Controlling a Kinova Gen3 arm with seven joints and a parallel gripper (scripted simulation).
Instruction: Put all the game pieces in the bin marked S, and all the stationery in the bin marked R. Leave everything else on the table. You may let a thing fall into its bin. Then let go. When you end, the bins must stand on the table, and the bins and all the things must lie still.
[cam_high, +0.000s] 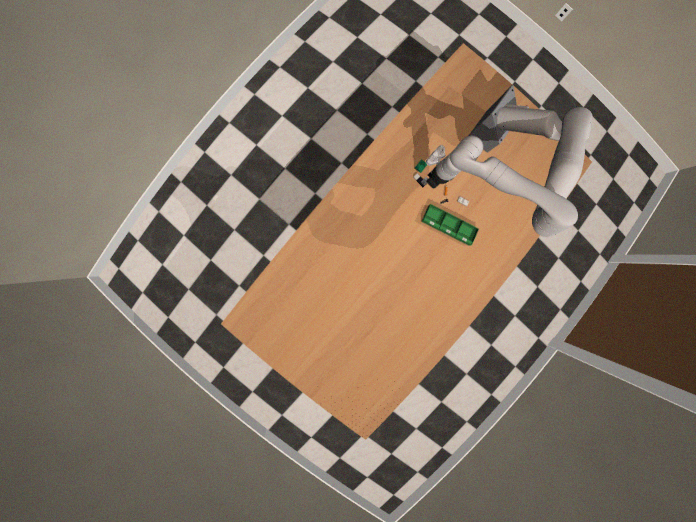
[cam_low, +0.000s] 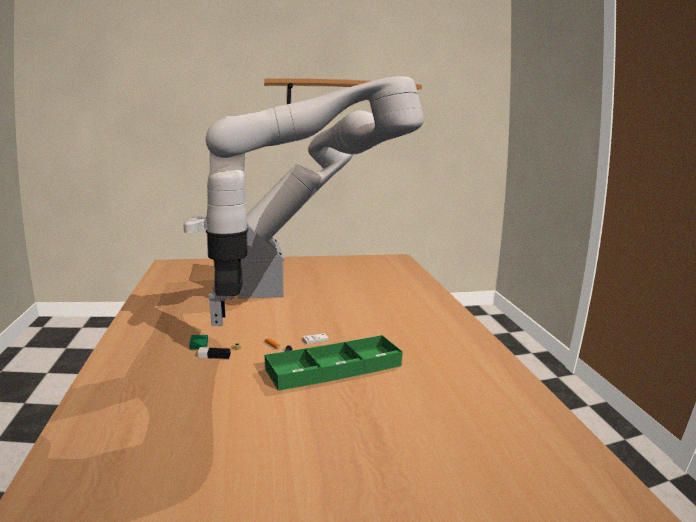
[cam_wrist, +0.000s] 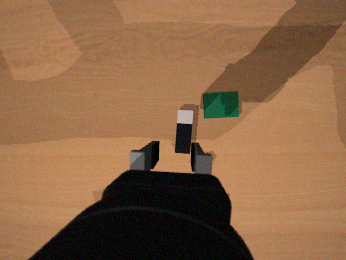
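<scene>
Right now the olive ring is 9 cm below my hand, 4 cm to the left of it and 4 cm behind it. Round my hand: dark piece: 13 cm to the left, 9 cm below, 1 cm ahead; orange stick: 11 cm to the left, 9 cm below, 4 cm behind; flat green block: 9 cm below, 7 cm behind, 4 cm to the right.
</scene>
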